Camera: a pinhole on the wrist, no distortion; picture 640 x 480 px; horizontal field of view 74.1 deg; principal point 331.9 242.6 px. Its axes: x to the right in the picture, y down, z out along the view. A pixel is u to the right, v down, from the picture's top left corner.
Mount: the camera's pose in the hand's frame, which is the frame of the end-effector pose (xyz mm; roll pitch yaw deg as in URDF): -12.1 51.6 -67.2 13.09 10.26 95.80
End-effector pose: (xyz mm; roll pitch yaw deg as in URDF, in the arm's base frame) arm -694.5 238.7 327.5 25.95 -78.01 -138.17
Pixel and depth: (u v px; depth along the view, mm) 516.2 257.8 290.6
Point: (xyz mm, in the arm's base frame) -416.3 320.6 409.3
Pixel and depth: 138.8 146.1 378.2
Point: -643.9 510.1 545.1
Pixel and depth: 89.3 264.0 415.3
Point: -662.0 611.7 464.6
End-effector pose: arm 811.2 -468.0 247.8 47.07 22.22 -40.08
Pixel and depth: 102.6 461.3 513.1
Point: 481.0 -820.6 543.4
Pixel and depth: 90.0 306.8 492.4
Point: 628.6 -882.6 438.6
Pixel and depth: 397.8 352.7 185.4
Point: 836.5 -499.6 406.6
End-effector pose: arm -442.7 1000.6 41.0 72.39 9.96 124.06
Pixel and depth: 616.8 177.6 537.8
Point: -421.0 1312.1 608.9
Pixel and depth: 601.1 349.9 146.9
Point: -436.3 1010.6 224.2
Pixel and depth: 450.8 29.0 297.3
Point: -485.7 1244.6 247.0
